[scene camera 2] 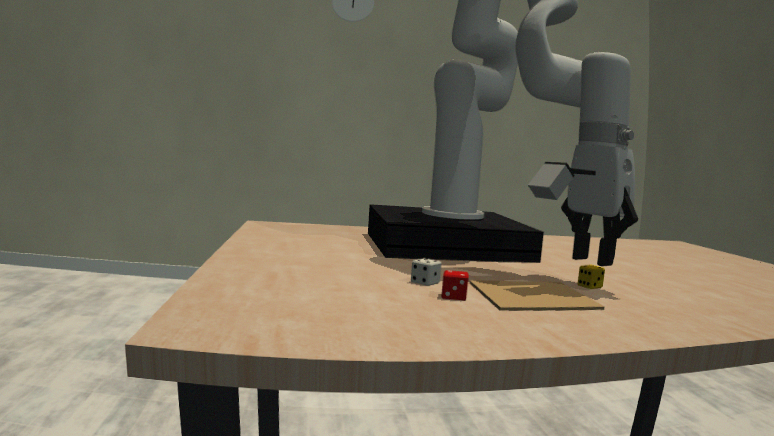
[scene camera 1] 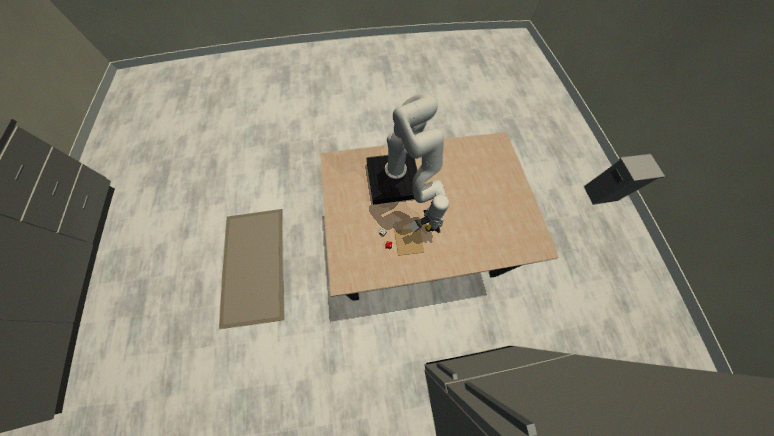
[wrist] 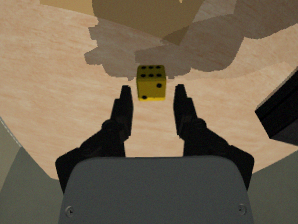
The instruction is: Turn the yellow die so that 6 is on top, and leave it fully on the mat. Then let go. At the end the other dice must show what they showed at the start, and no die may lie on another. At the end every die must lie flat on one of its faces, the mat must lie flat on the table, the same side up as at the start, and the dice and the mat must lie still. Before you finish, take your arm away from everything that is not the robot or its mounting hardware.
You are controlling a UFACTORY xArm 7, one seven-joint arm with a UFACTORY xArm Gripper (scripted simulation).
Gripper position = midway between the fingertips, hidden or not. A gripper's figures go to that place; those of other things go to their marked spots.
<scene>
My gripper (scene camera 2: 592,262): 79 cm from the lens. A tan mat (scene camera 2: 505,295) is 67 cm from the lens.
</scene>
